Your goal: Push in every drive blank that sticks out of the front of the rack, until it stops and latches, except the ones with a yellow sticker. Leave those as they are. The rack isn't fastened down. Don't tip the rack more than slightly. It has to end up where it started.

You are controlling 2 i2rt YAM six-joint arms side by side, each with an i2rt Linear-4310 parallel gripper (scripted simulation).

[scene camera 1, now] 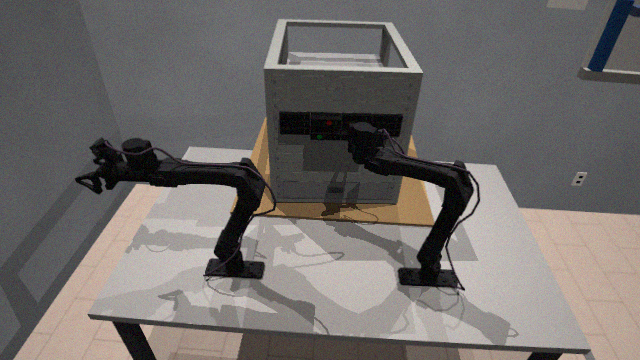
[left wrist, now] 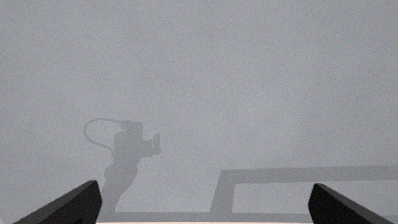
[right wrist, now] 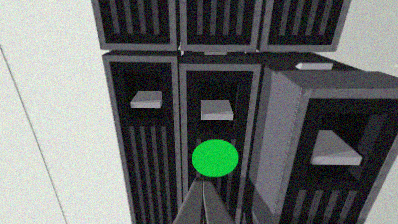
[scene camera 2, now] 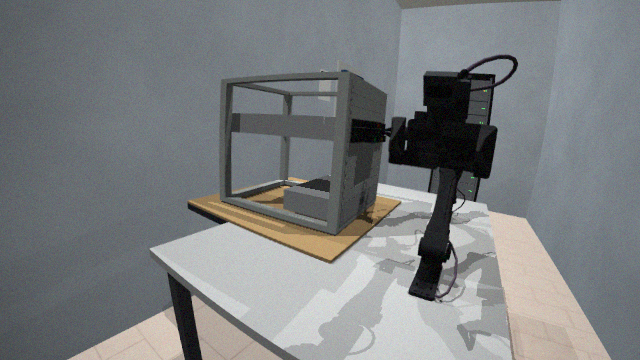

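Note:
You can find my left gripper at (scene camera 2: 431,150), and my left wrist camera has that gripper too, at (left wrist: 204,191). As for the things, there's a grey rack (scene camera 2: 352,185), and the right wrist view shows the rack as well (right wrist: 66,152), but in the left wrist view the rack is out of frame. There's a yellow-stickered blank (right wrist: 317,140) too, and that yellow-stickered blank is out of frame in the left wrist view. A green-stickered blank (right wrist: 217,115) is there as well.

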